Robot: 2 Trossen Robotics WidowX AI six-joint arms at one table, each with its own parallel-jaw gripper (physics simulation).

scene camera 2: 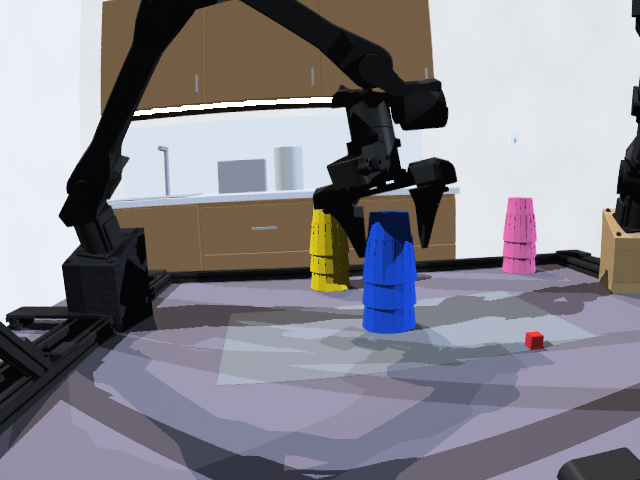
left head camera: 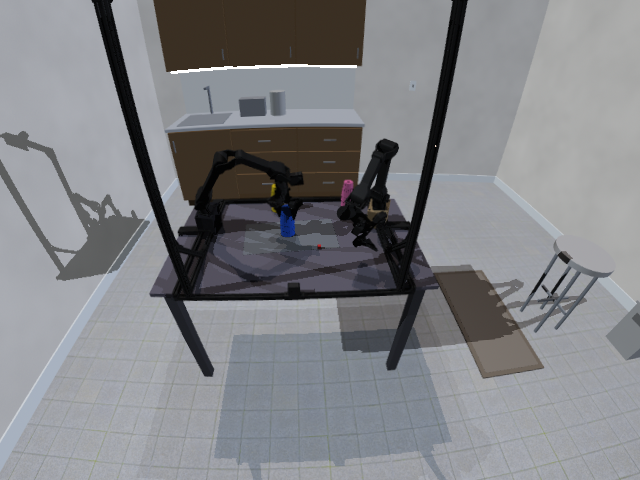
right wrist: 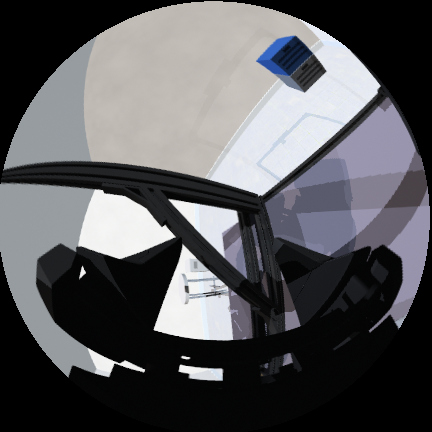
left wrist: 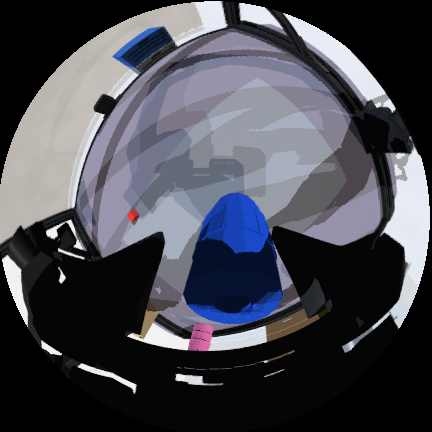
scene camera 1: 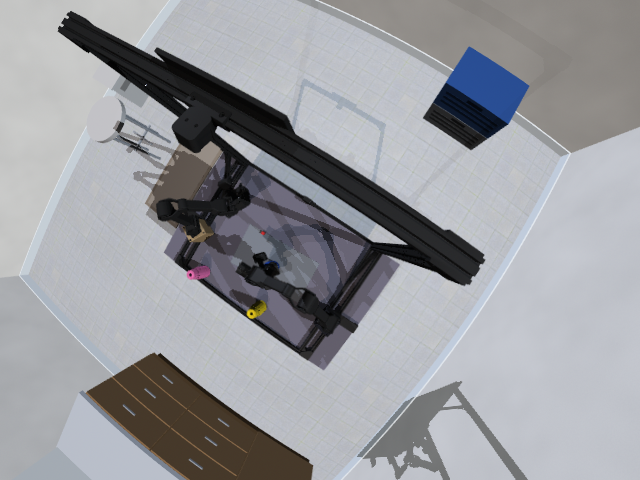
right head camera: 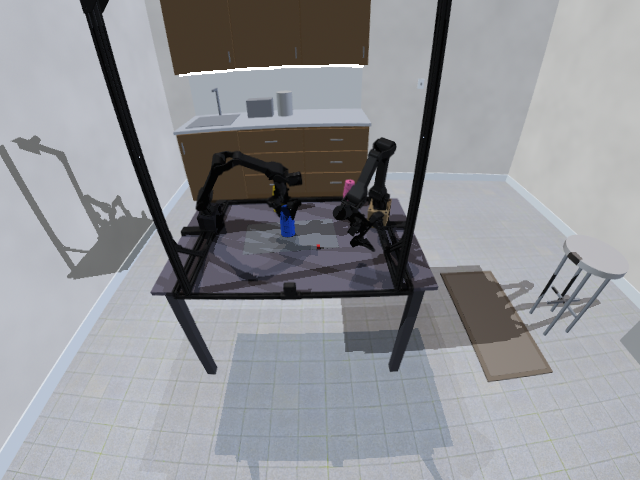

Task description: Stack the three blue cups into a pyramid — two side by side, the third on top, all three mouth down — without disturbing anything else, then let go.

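Frame: origin at the left arm's base, x down, y back, z left, level; metres.
Where they show: left gripper, fingertip midpoint: [scene camera 2: 392, 253] [left head camera: 286, 218] [left wrist: 219, 234] [right head camera: 286, 218]; right gripper, fingertip midpoint: [left head camera: 383, 244] [right wrist: 228, 242] [left wrist: 54, 236] [scene camera 1: 235, 178] [right head camera: 380, 244]; left arm's base, link origin: [scene camera 2: 103, 245] [left head camera: 206, 209] [scene camera 1: 327, 323] [right head camera: 208, 210]; right arm's base, link origin: [scene camera 2: 634, 222] [left head camera: 379, 205] [scene camera 1: 193, 230] [right head camera: 379, 204].
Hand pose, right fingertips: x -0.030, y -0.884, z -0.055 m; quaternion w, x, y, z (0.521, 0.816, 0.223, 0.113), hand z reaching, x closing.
Each offset is from my right fingertips to the top centre of the thing. Level surfaces: height alone.
The three blue cups @(dy +0.477, dx +0.028, dz +0.141 m) [left head camera: 287, 227] [right head camera: 287, 227] [scene camera 2: 389, 299] @(dy +0.476, dx -0.004, dz +0.141 m) [left wrist: 235, 215] stand nested in one upright stack, mouth down, on the pale mat @(dx +0.147 m) [scene camera 2: 268, 361]. My left gripper [left head camera: 288, 212] [scene camera 2: 393, 251] [left wrist: 219, 234] is open and points down, with one finger on each side of the stack's upper part. In the scene camera 2 view its fingertips are below the top cup's upper end. Contact with the cups cannot be told. My right gripper [left head camera: 377, 235] [right wrist: 228, 242] is open and empty, above the right side of the table, away from the cups.
A yellow cup stack [scene camera 1: 256, 308] [scene camera 2: 329, 268] stands behind the blue one at the back. A pink cup stack @(dy +0.258, dx -0.004, dz +0.518 m) [left head camera: 347, 191] [scene camera 1: 198, 272] [scene camera 2: 519, 237] stands at the back right. A small red cube @(dy +0.293, dx +0.132, dz +0.077 m) [left head camera: 318, 246] [scene camera 2: 534, 340] [left wrist: 133, 215] lies right of the blue stack by the mat's edge.
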